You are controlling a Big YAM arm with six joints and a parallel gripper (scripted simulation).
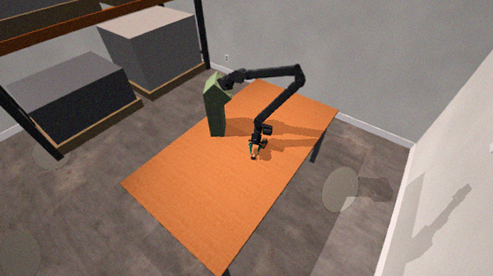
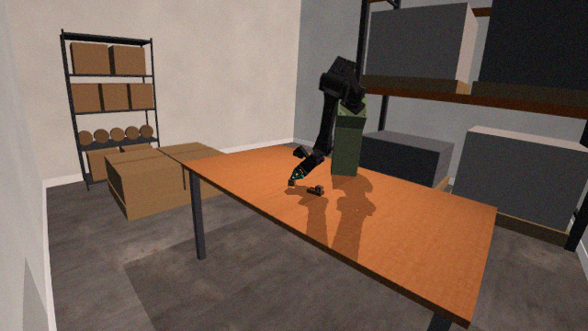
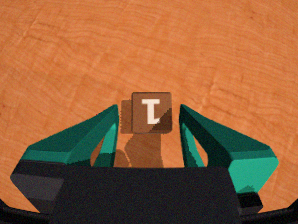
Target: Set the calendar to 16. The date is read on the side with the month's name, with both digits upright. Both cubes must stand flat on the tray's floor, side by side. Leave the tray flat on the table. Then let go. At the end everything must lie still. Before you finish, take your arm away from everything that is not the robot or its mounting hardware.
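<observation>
My hand is 1 cm to the left of the brown calendar cube and 3 cm above it. Also, from my hand: dark calendar tray: 5 cm behind, 14 cm to the left, 4 cm below.
</observation>
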